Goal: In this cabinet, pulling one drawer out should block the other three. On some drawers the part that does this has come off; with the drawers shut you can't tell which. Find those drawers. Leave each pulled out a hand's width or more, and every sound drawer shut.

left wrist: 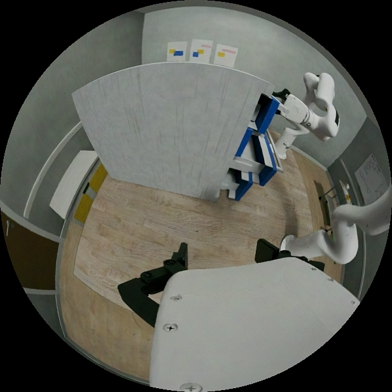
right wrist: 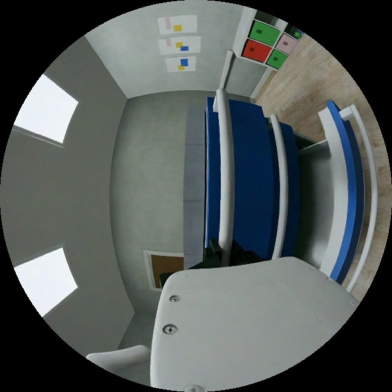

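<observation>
The grey cabinet (left wrist: pixel 165 125) shows side-on in the left wrist view. Its top drawer (left wrist: pixel 268 116) (right wrist: pixel 252 165) is pulled partly out. The second drawer (left wrist: pixel 243 143) (right wrist: pixel 292 170) sits in, its front near the cabinet's edge. The third drawer (left wrist: pixel 268 172) (right wrist: pixel 353 190) stands well out, its inside showing. The bottom drawer (left wrist: pixel 244 186) is also out; it does not show in the right wrist view. My right gripper (left wrist: pixel 264 92) (right wrist: pixel 219 248) is shut on the top drawer's handle (right wrist: pixel 226 175). My left gripper (left wrist: pixel 223 252) is open and empty, away from the cabinet.
The right arm (left wrist: pixel 327 107) stands in front of the drawers. The left arm's lower links (left wrist: pixel 345 240) show at the right of the left wrist view. A white low unit (left wrist: pixel 75 175) with yellow fronts stands by the wall. A shelf with coloured boxes (right wrist: pixel 257 51) stands beyond the cabinet.
</observation>
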